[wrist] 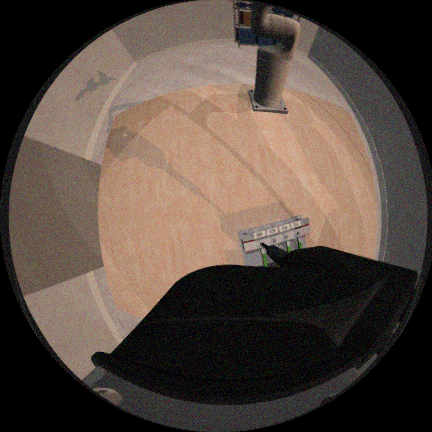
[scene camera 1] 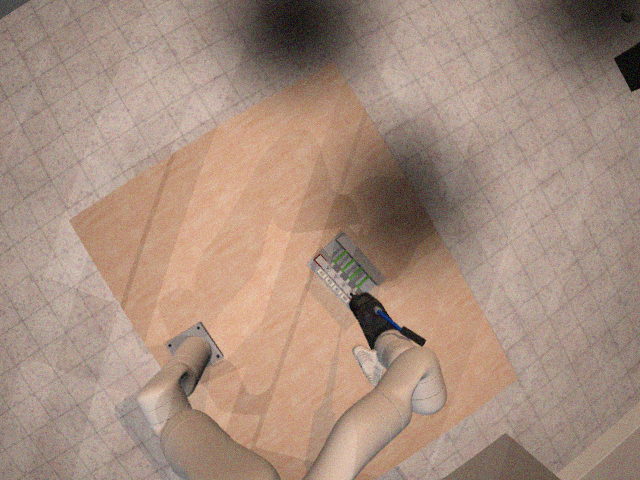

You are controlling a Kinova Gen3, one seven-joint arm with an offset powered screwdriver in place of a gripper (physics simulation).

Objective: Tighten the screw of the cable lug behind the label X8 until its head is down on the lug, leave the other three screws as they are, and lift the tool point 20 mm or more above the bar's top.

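Places are measured from the arm's base along level axes (x back, y right, z up), in centimetres.
Pixels of known places: hand, tool point: [wrist: 261,243] [scene camera 1: 351,294]; arm's base, link origin: [wrist: 266,98] [scene camera 1: 195,351].
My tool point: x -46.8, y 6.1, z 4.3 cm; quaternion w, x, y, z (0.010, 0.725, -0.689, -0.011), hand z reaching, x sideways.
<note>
For each thing: its top centre in the pictures, then the offset to it from my tool point. "pt": a spot on its surface instead. Level surfaces: height alone.
- terminal block, top centre: [wrist: 283,252] [scene camera 1: 349,272] dx -2.5, dy -5.6, dz -0.4 cm
- pale bar, surface spot: [wrist: 252,246] pt dx -1.0, dy +1.9, dz -1.2 cm
- screwdriver, top centre: [wrist: 271,250] [scene camera 1: 355,298] dx +0.1, dy +0.0, dz +6.4 cm
- end label, top centre: [wrist: 258,234] [scene camera 1: 344,298] dx +2.0, dy +0.5, dz -1.2 cm
- wooden table top, surface height: dz -5.5 cm
The terminal block [scene camera 1: 361,252] [wrist: 253,258] carries a pale bar [wrist: 252,246], a row of four small white labels and green-sleeved cables. The label texts are too blurred to read, so I cannot tell which is X8. My screwdriver [scene camera 1: 352,295] [wrist: 263,244] has its dark, thin tip at the bar, behind the end label [scene camera 1: 344,298] [wrist: 259,234] nearest the arm. The tip covers the screw there; whether it touches, and how high that head stands, cannot be told. The other three screws [wrist: 274,241] [wrist: 286,237] [wrist: 298,233] show as small dark dots along the bar. The tool has no fingers.
The wooden table top [scene camera 1: 232,206] [wrist: 165,210] lies around the block. A grey base plate [scene camera 1: 199,328] [wrist: 255,106] holds the arm's foot. The black tool body [wrist: 240,320] hides the block's rear part in the wrist view. Dark blurred patches cover parts of the scene view.
</note>
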